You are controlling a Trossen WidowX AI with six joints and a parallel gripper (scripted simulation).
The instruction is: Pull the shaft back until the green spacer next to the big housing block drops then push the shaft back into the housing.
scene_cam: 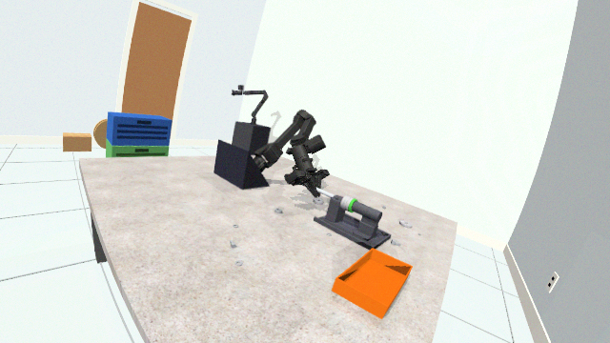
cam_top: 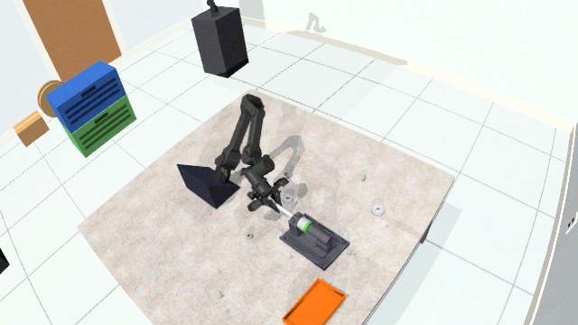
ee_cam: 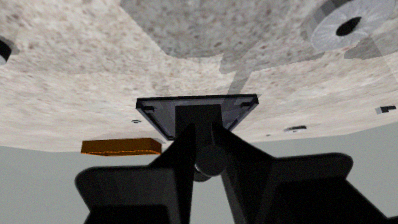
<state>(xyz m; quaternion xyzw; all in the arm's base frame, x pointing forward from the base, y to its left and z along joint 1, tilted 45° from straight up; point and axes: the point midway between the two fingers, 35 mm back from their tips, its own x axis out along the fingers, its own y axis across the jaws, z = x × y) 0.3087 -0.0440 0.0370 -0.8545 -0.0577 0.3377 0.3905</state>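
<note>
My gripper tip is now 6 cm short of the shaft, 1 cm to the left of it and 3 cm below it. Round my gripper tip: green spacer 14 cm ahead, 2 cm to the right, 2 cm above; orange tray 32 cm ahead, 28 cm to the right, 5 cm below.
</note>
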